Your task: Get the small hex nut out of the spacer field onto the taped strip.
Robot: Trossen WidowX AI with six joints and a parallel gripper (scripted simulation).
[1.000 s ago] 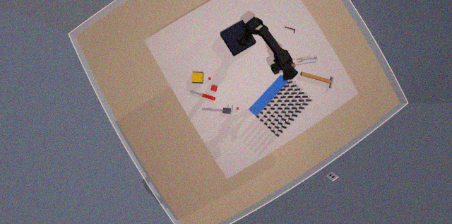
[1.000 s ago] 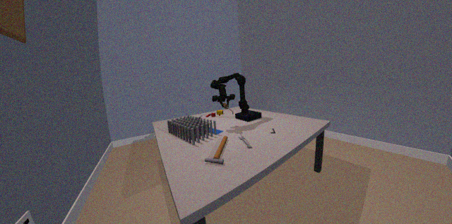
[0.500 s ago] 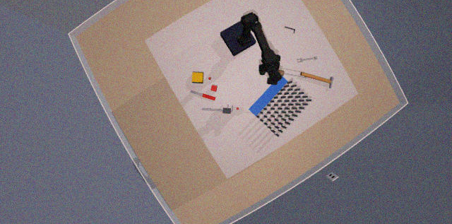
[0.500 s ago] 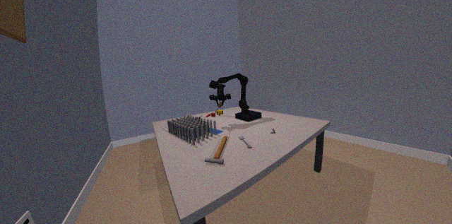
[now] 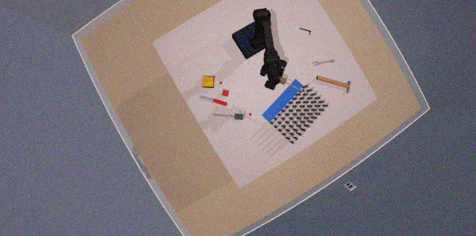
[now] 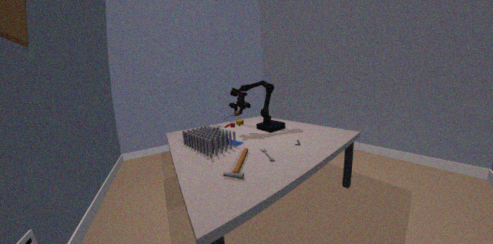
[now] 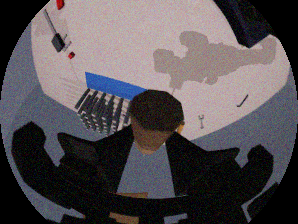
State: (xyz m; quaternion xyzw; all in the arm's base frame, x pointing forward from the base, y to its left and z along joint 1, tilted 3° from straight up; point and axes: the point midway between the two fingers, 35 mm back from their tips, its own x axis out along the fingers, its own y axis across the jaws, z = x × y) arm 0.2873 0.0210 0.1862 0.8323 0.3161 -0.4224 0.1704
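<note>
Right now the blue taped strip is 19 cm below my gripper tip, 14 cm ahead of it and 2 cm to the left of it. From my gripper tip the other things lie so: hex key: 40 cm to the left, 29 cm behind, 19 cm below; red block: 36 cm to the right, 17 cm below, 6 cm behind.
</note>
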